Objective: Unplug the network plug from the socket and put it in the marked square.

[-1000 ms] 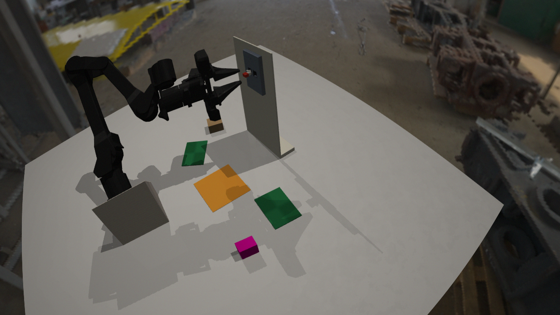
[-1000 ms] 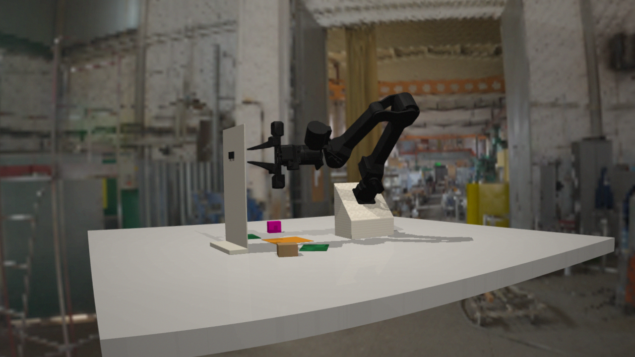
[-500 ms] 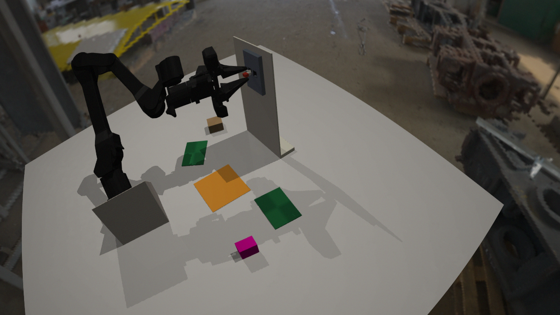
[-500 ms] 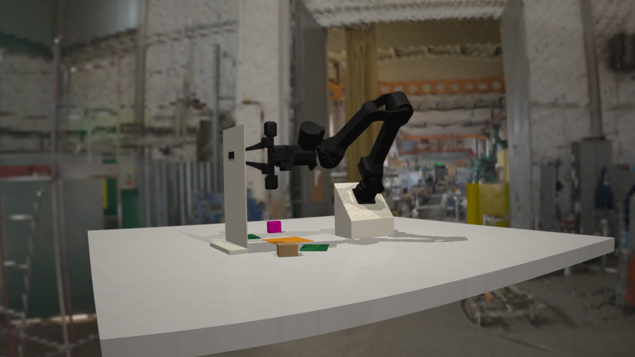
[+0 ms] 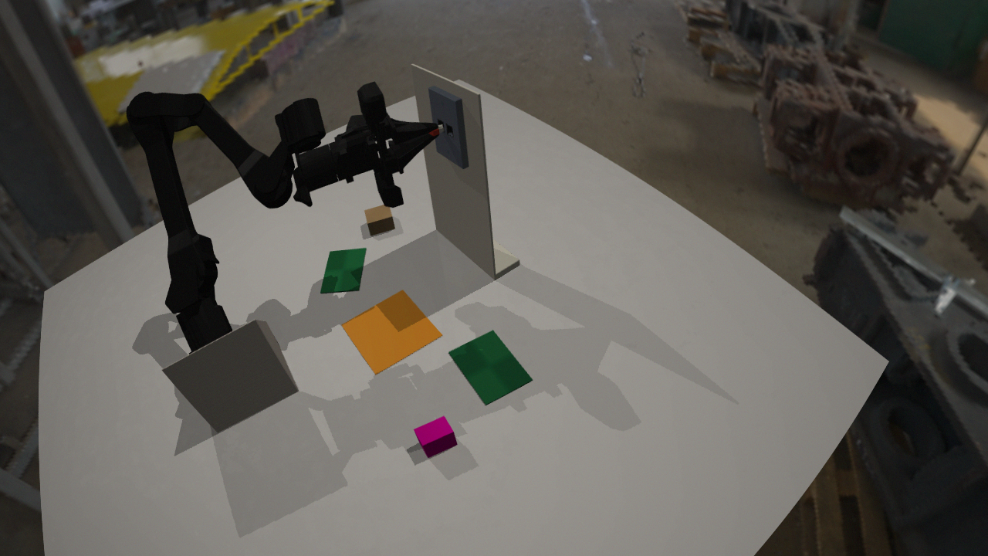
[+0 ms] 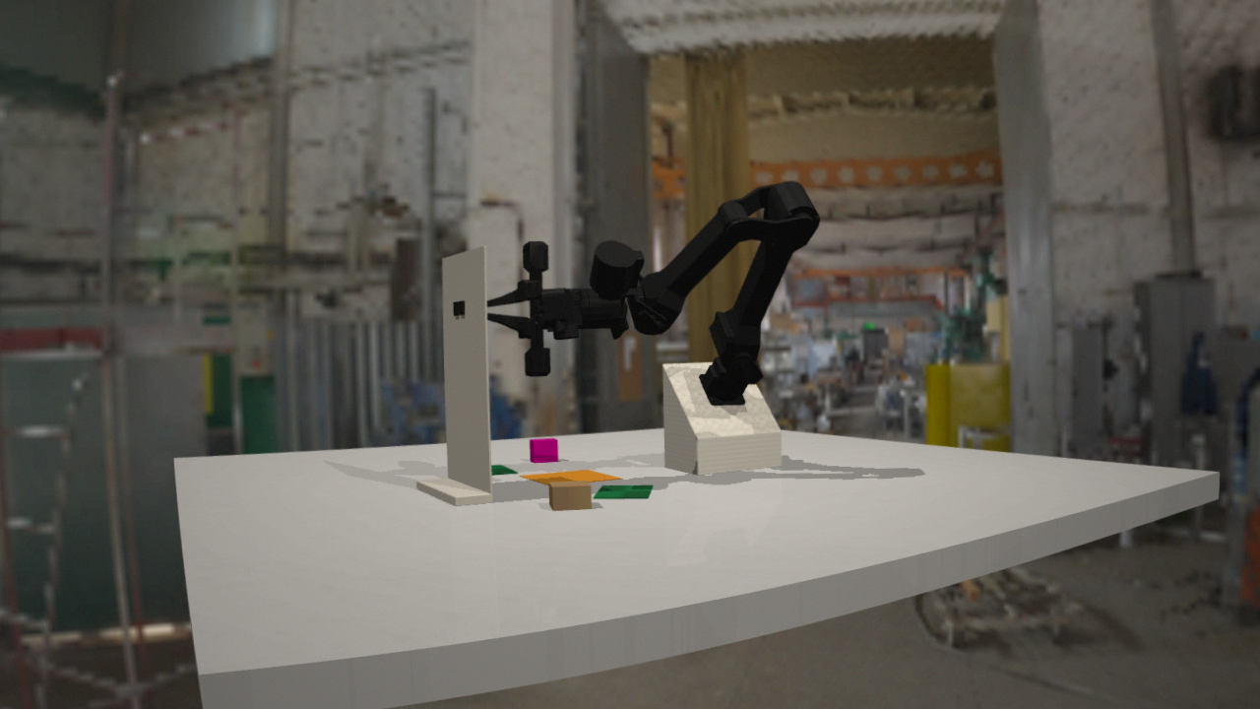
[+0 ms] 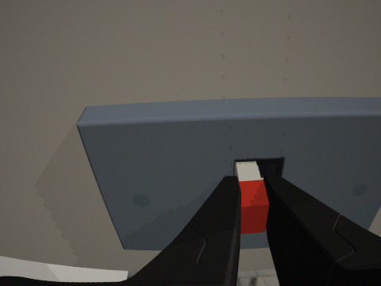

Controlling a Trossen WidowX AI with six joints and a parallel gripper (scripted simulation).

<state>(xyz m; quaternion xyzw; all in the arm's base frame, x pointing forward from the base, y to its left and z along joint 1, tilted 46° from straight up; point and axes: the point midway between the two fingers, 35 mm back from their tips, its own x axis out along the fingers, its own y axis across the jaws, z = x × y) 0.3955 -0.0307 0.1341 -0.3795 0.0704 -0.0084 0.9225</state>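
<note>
The orange marked square lies 160 mm behind my gripper tip, 80 mm to the right of it and 250 mm below it. The rest, counted from my gripper tip: brown cube: 80 mm behind, 160 mm to the left, 240 mm below; then upright panel: 30 mm ahead, 100 mm below; then network plug: right at my gripper tip.
</note>
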